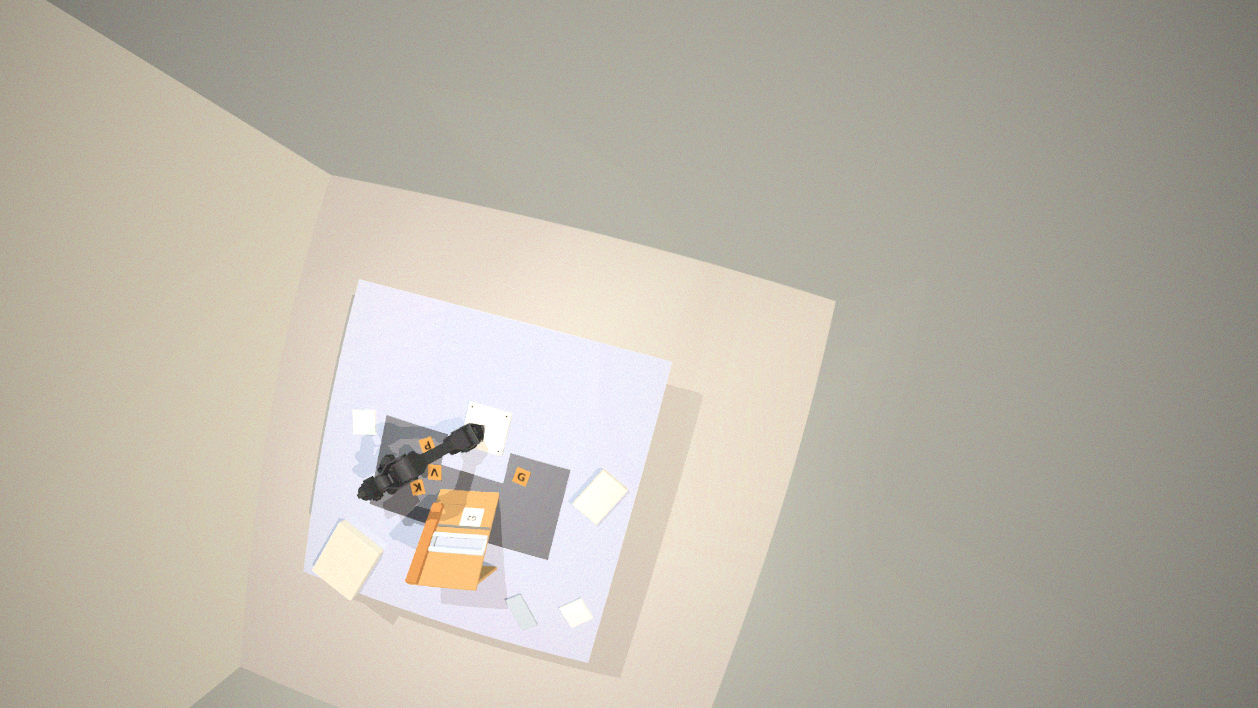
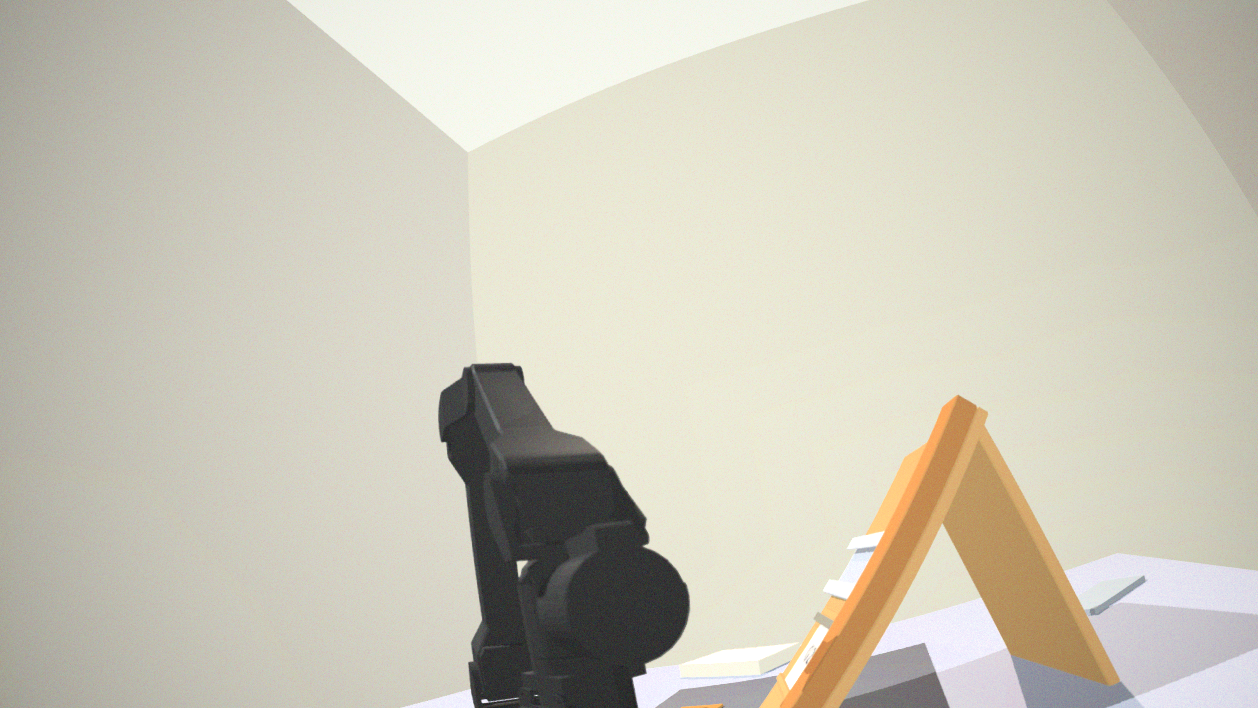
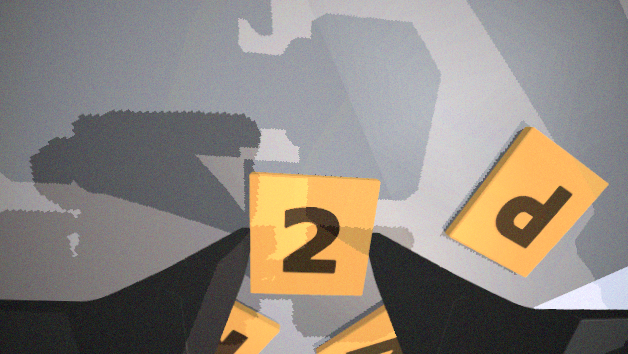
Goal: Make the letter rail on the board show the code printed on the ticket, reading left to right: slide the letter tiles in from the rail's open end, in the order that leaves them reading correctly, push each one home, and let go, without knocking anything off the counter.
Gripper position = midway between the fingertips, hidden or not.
In view: my gripper [image 3: 311,239], a cream block [image 1: 349,556], a grey slab [image 2: 1103,594], a cream block [image 1: 604,491], a slanted orange board [image 2: 958,478] and a grey mat [image 1: 526,517].
The slanted orange board also shows in image 1 [image 1: 450,556]. The grey mat is seen too in image 3 [image 3: 135,135]. Image 3 does not show the grey slab: it is out of frame.
